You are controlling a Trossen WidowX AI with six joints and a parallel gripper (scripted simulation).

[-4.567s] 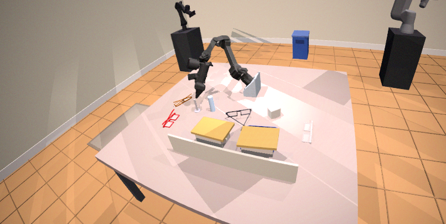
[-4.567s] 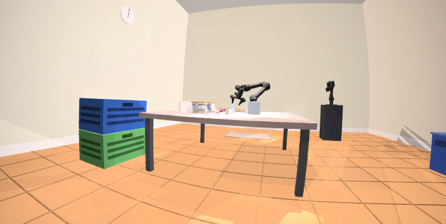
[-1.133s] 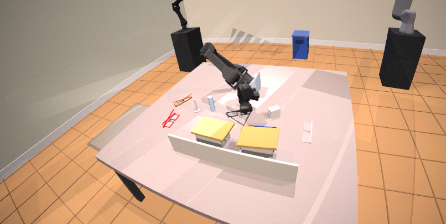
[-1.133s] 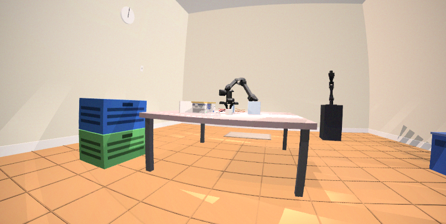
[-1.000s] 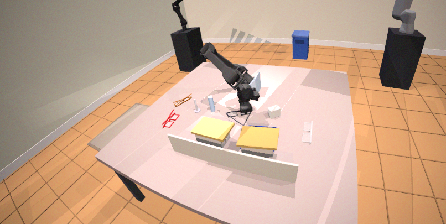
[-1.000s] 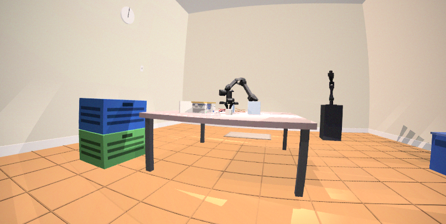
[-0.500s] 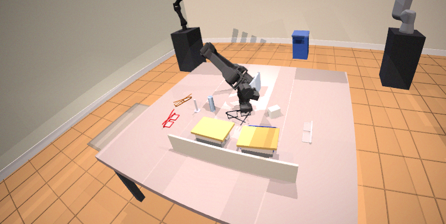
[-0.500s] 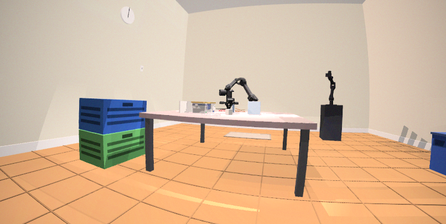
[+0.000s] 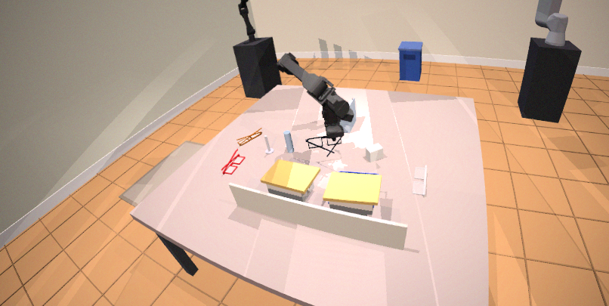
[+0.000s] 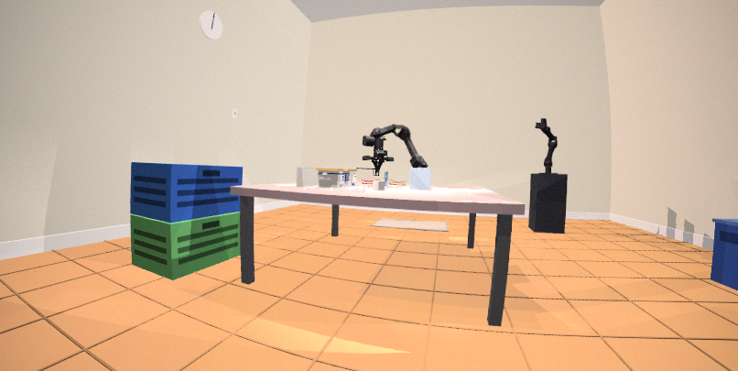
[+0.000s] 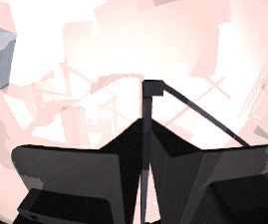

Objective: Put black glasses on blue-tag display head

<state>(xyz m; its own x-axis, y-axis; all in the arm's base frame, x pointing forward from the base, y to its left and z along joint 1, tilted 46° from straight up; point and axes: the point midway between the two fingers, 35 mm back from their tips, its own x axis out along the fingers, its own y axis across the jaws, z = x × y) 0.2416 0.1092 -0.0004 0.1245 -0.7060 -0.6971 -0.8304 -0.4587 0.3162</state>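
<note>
Now: the pale blue cylinder 10 mm ahead of my gripper tip, 220 mm to the right of it and 40 mm below it. Also, from my gripper tip: round stand: 50 mm ahead, 310 mm to the right, 70 mm below; white cube: 60 mm behind, 150 mm to the left, 70 mm below; low white wall: 350 mm ahead, 70 mm to the left, 40 mm below.
</note>
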